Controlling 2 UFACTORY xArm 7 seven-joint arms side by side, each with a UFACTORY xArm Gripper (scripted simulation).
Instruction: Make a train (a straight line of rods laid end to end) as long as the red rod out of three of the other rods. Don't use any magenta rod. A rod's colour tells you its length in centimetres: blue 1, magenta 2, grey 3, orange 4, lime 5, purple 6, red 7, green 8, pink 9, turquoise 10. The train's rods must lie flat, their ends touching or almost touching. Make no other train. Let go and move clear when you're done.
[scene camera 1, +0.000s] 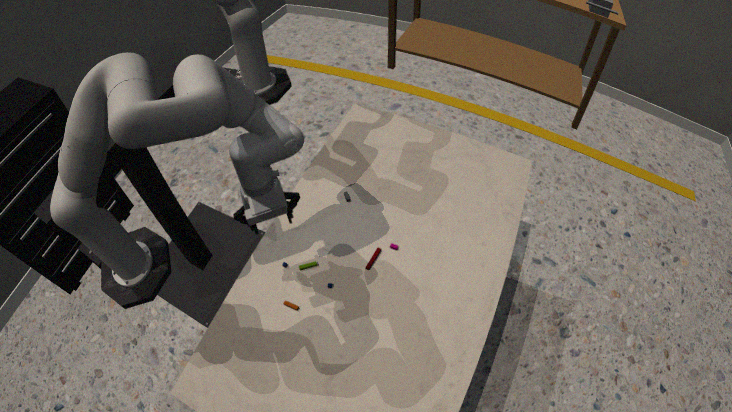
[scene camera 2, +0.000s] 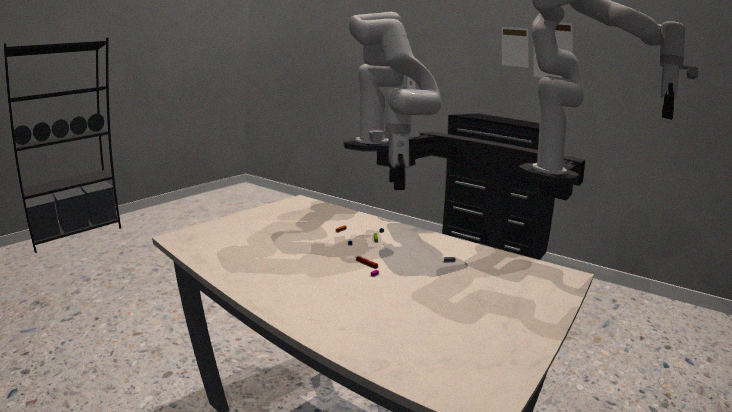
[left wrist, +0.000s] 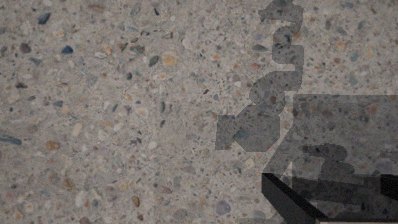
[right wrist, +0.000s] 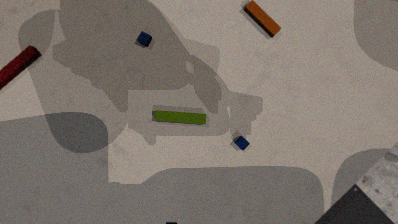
Observation:
In view: the left gripper (scene camera 2: 666, 118) and the right gripper (scene camera 1: 272, 224).

